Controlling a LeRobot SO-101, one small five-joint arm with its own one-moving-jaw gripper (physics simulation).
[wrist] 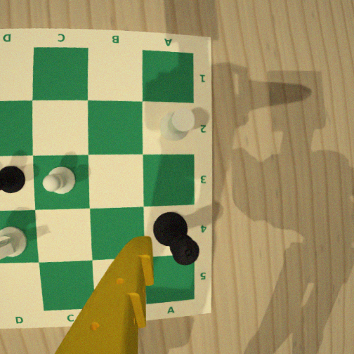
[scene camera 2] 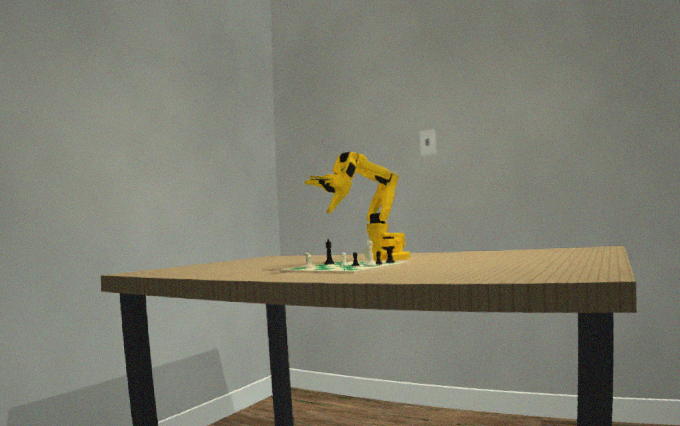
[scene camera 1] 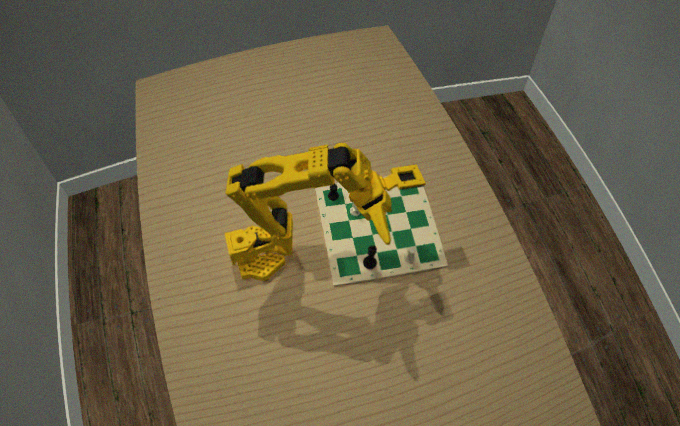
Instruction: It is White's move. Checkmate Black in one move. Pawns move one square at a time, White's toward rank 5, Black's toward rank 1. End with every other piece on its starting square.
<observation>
In view: a black king (wrist: 169, 228) and a chessboard (scene camera 1: 411, 223).
The chessboard shows as well in the wrist view (wrist: 91, 100) and in scene camera 2 (scene camera 2: 335, 268).
</observation>
